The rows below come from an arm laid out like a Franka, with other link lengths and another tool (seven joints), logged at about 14 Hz.
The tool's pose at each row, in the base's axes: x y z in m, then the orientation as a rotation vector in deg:
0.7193 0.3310 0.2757 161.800 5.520 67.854
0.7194 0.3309 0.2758 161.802 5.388 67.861
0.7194 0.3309 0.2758 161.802 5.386 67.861
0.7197 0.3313 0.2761 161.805 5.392 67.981
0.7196 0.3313 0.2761 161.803 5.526 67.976
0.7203 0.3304 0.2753 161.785 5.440 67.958
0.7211 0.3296 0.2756 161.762 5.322 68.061
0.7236 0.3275 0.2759 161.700 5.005 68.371
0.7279 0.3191 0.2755 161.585 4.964 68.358
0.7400 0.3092 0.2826 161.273 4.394 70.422
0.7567 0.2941 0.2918 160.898 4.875 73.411
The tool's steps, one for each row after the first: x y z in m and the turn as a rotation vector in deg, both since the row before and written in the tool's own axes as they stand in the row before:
0.0001 0.0001 0.0000 -0.033 0.000 0.080
0.0000 0.0000 0.0000 -0.001 0.000 0.001
0.0005 -0.0004 0.0000 0.044 0.073 0.018
-0.0001 0.0000 -0.0001 0.034 0.001 -0.080
-0.0002 0.0008 0.0011 -0.045 -0.009 0.041
0.0007 0.0008 0.0004 -0.019 0.065 0.079
0.0018 0.0022 0.0017 -0.039 0.195 0.217
0.0020 0.0084 0.0038 -0.114 0.017 -0.020
0.0127 0.0108 0.0043 0.270 1.314 0.583
0.0170 0.0161 0.0067 0.864 1.902 0.123

